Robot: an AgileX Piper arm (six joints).
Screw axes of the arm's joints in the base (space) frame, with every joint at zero. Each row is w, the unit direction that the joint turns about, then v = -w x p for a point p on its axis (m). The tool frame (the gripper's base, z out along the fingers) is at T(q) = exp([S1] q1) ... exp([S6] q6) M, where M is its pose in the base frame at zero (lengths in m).
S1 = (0, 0, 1, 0, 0, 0)
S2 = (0, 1, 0, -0.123, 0, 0)
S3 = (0, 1, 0, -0.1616, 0, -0.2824)
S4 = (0.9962, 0, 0.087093, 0, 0.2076, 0)
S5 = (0, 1, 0, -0.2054, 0, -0.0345)
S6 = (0.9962, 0, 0.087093, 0, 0.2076, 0)
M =
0.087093 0 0.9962 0.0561
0 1 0 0
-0.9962 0 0.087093 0.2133
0 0 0 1
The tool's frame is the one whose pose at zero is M.
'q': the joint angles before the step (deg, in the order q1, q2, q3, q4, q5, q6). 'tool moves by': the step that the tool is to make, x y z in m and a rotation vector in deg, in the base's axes. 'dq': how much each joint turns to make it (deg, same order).
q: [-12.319 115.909 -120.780 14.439 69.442 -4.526]
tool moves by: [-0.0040 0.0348 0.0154 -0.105 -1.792 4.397]
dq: [4.296 -1.996 -0.016 0.228 0.238 0.000]
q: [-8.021 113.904 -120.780 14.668 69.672 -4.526]
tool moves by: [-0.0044 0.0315 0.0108 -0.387 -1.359 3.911]
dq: [4.129 -1.420 -0.030 -0.348 0.016 0.180]
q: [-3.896 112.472 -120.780 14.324 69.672 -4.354]
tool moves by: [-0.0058 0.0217 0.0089 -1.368 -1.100 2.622]
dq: [3.147 -1.254 -0.012 -1.488 0.063 0.226]
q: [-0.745 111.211 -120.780 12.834 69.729 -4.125]
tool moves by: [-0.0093 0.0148 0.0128 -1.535 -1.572 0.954]
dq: [2.471 -1.828 -0.008 -2.296 0.059 1.154]
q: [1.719 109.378 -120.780 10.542 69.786 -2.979]
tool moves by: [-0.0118 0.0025 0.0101 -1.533 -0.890 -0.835]
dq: [0.911 -2.510 1.472 -2.460 0.008 1.313]
